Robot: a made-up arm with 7 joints.
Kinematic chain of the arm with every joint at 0, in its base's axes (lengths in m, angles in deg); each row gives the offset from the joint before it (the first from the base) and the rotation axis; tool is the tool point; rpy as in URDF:
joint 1: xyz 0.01 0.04 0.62 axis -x
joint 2: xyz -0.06 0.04 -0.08 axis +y
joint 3: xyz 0.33 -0.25 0 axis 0.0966 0.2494 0.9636
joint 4: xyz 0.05 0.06 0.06 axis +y
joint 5: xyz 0.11 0 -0.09 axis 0.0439 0.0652 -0.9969
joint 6: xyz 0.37 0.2 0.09 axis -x
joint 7: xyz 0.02 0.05 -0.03 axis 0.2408 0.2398 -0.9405
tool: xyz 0 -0.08 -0.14 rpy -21.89 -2.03 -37.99
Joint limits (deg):
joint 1: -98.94..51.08
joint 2: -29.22..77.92
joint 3: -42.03..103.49
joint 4: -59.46..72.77
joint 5: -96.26..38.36
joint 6: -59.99..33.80
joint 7: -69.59..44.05
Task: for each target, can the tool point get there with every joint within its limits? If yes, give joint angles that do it. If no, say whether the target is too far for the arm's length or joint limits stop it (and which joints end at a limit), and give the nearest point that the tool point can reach.
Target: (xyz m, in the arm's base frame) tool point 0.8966 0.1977 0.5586
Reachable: yes | joints -87.42 8.82 -7.29 -17.46 7.74 -16.35 4.42
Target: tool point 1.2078 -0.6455 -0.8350
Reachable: no: too far | nearest point 0.6749 -0.3719 -0.2543 | short by 0.834 m
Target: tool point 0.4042 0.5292 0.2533
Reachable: yes | joints -42.38 33.05 -23.98 29.12 -43.69 2.56 32.88
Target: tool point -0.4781 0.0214 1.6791
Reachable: no: joint limits stop it (at a limit: joint 2, joint 3, joint 4, joint 6, joint 7) | nearest point -0.1927 0.0293 1.2267 | short by 0.535 m
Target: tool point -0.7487 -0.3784 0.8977
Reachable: no: joint limits stop it (at a limit: joint 1, joint 2, joint 3, joint 4) | nearest point -0.5715 -0.2503 0.6969 | short by 0.297 m
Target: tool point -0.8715 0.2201 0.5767
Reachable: no: joint limits stop it (at a limit: joint 1, joint 2, joint 6, joint 7) | nearest point -0.6210 0.2722 0.5631 | short by 0.256 m
